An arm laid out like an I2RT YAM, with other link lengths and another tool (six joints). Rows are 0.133 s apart.
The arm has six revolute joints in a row. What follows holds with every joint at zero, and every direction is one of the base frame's.
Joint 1 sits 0.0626 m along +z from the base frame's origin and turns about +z.
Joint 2 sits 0.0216 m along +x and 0.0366 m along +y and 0.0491 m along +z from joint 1 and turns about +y.
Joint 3 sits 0.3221 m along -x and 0.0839 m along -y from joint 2 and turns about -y.
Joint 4 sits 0.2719 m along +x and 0.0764 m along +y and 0.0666 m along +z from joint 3 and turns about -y.
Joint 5 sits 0.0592 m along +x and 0.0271 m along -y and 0.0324 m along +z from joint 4 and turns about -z.
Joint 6 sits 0.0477 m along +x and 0.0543 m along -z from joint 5 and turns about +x.
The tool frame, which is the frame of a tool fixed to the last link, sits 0.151 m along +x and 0.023 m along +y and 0.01 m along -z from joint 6; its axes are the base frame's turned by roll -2.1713, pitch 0.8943 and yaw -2.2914 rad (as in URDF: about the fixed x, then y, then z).
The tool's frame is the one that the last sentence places.
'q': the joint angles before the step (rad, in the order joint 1, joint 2, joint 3, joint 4, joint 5, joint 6). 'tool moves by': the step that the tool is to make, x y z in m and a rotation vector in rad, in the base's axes. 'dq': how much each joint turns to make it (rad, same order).
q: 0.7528, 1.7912, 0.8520, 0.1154, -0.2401, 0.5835
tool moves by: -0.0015, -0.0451, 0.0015, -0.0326, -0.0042, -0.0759
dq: -0.0616, -0.1042, -0.1014, -0.0230, 0.0298, -0.0079
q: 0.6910, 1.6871, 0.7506, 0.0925, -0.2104, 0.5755
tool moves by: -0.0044, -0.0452, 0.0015, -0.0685, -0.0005, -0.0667
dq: -0.0596, -0.1054, -0.0644, -0.0883, 0.0461, -0.0302
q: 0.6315, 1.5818, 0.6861, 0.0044, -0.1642, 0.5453
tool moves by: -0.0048, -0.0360, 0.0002, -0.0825, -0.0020, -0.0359
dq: -0.0469, -0.0757, -0.0275, -0.1008, 0.0480, -0.0510
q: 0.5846, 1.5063, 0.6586, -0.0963, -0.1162, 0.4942
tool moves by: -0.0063, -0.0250, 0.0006, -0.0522, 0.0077, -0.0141
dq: -0.0407, -0.0538, -0.0172, -0.0758, 0.0177, -0.0449
